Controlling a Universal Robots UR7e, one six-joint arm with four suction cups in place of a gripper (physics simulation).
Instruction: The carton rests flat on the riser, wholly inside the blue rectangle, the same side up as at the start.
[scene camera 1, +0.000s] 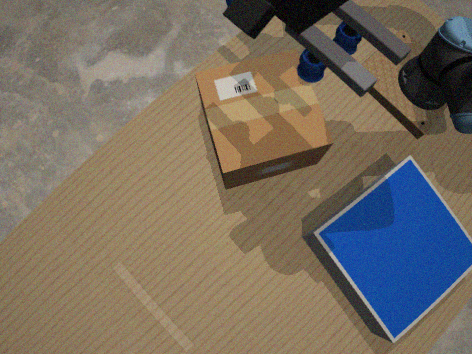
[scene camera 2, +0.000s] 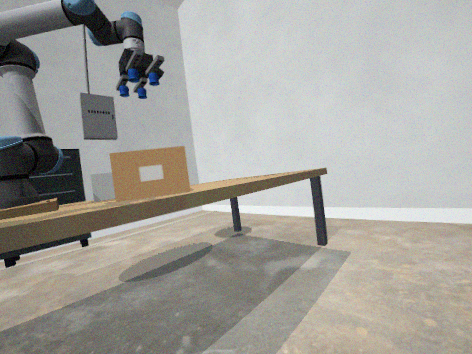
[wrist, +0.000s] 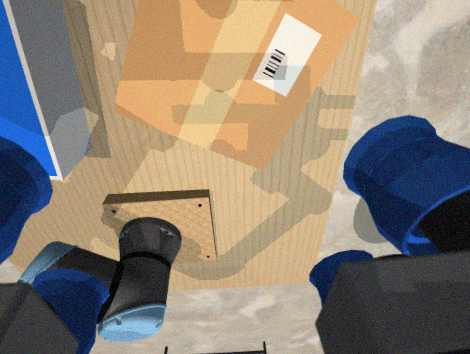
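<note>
The brown carton (scene camera 1: 270, 127) (scene camera 2: 172, 172) (wrist: 155, 60) rests flat on the table, label and tape strip on top, beside the riser (scene camera 1: 345, 286) (wrist: 45, 65) and apart from it. The riser is a grey-sided block; its top bears the blue rectangle (scene camera 1: 415, 250) (wrist: 12, 90) with a white border. No carton lies on the part of the blue that shows. The riser does not show in scene camera 2. My gripper (scene camera 1: 330, 51) (scene camera 2: 138, 84) (wrist: 215, 230), with four blue suction cups, hangs above the table, clear above the carton, holding nothing. Its shadow falls across the carton.
The wooden table (scene camera 1: 150, 210) (scene camera 2: 250, 185) ends in an edge beyond the carton. The arm's base plate (wrist: 195, 225) is on the table near the carton, with the arm's dark base joint (wrist: 150, 240) on it. A dark drawer unit (scene camera 2: 67, 182) and a grey wall box (scene camera 2: 99, 122) are behind.
</note>
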